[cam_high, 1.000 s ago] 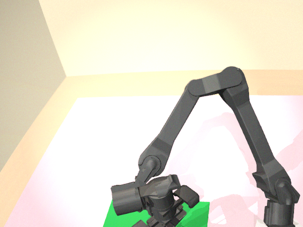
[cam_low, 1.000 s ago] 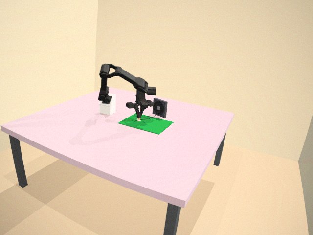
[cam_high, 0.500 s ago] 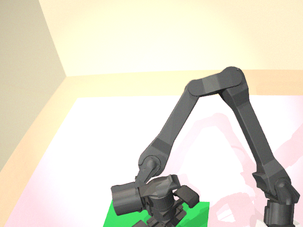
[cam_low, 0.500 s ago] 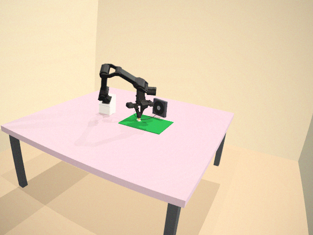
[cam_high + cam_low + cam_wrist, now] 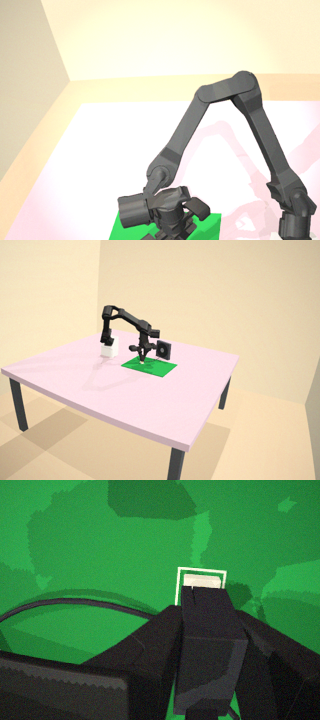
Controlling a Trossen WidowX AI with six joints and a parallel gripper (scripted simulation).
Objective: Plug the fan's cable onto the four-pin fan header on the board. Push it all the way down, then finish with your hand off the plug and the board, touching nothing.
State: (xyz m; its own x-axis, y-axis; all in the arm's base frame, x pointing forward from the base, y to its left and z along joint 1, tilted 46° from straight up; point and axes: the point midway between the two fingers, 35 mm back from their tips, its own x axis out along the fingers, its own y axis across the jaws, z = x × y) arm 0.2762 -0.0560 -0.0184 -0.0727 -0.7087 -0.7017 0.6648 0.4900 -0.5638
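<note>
Right now my gripper tip is 10 mm past the dark fan plug and 10 mm below it. From my gripper tip the other things lie so: black fan (70 mm ahead, 180 mm to the left, 30 mm above); then pale fan header (10 mm behind, 30 mm below); then green board (50 mm ahead, 50 mm below).
</note>
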